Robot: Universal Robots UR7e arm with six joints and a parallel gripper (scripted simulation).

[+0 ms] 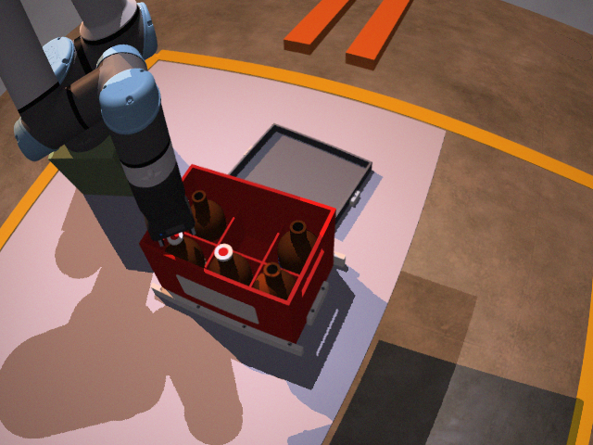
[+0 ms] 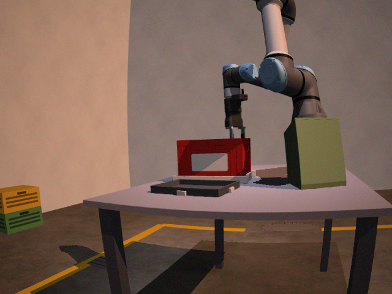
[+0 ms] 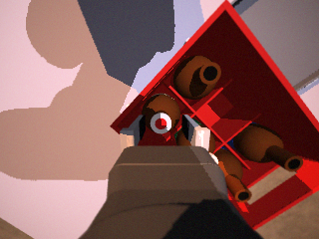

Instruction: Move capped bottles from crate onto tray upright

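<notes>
My gripper is now 90 mm above the capped brown bottle. The rest, counted from my hand: red crate (80 mm ahead, 50 mm to the left, 90 mm below); open bottle (10 mm behind, 80 mm to the left, 90 mm below); dark tray (50 mm ahead, 320 mm to the left, 160 mm below).
</notes>
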